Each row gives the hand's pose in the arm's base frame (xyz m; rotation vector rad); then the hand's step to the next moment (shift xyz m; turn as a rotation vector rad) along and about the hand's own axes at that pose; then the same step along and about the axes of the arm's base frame.
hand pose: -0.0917 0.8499 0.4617 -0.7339 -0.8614 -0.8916
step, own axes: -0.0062 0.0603 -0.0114 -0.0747 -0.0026 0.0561
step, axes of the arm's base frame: 0.0544 0.0193 -0.0217 -0.0467 0.0713 -0.0383
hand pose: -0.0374 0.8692 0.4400 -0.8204 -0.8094 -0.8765
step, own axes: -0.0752 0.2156 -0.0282 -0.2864 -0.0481 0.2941
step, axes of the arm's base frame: 0.1662 0.0856 -0.1341 -0.2327 0.3261 -0.1017
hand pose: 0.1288 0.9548 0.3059 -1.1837 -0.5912 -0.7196
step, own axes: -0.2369 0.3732 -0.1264 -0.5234 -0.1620 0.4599
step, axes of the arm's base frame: 0.1386 0.0012 -0.4384 -0.4788 0.5061 -0.1623
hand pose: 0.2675 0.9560 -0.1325 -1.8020 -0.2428 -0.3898
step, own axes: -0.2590 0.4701 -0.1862 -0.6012 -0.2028 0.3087
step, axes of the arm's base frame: -0.0931 -0.2932 -0.4776 -0.5859 0.3740 -0.1214
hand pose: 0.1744 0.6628 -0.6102 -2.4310 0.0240 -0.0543
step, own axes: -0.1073 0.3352 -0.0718 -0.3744 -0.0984 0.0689
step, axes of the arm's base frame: -0.1114 -0.2975 -0.1677 -0.3706 0.1314 -0.0003
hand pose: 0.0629 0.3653 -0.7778 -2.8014 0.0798 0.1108
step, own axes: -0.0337 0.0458 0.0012 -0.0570 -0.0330 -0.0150
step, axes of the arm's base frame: -0.0368 -0.0413 -0.0132 -0.0535 0.0285 0.0298
